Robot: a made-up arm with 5 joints.
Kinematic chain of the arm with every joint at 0, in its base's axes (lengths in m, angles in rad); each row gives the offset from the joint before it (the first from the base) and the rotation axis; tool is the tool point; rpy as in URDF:
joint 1: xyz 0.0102 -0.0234 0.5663 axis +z
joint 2: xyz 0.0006 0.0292 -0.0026 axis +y
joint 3: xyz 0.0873 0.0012 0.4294 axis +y
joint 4: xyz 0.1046 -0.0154 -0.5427 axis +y
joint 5: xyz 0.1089 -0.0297 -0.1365 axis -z
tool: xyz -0.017 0.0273 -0.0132 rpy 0 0 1.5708
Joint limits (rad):
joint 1: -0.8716..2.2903
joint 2: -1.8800..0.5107
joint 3: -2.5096..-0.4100
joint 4: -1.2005..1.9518
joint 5: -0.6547..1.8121
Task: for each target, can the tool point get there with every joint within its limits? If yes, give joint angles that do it. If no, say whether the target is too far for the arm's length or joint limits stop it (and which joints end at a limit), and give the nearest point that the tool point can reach.
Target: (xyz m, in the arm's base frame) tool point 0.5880 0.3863 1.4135
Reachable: yes | joints 0.5928 0.0500 -2.0579 0.4550 0.3880
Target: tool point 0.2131 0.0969 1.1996
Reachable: yes | joints 0.4612 -0.9828 -0.6547 -0.8292 0.5376
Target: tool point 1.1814 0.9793 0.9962
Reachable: no: too far | nearest point 0.8014 0.6540 0.9561 | short by 0.502 m
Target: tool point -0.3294 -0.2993 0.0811
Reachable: no: joint limits stop it (at a limit: joint 1, joint 2, joint 3) | nearest point -0.1261 0.1081 0.2234 | short by 0.477 m
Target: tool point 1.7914 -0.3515 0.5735
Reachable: no: too far | nearest point 1.0208 -0.2096 0.7391 | short by 0.801 m
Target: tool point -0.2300 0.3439 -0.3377
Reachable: no: joint limits stop it (at a limit: joint 2, joint 5) | nearest point -0.1975 0.2941 0.1440 | short by 0.485 m
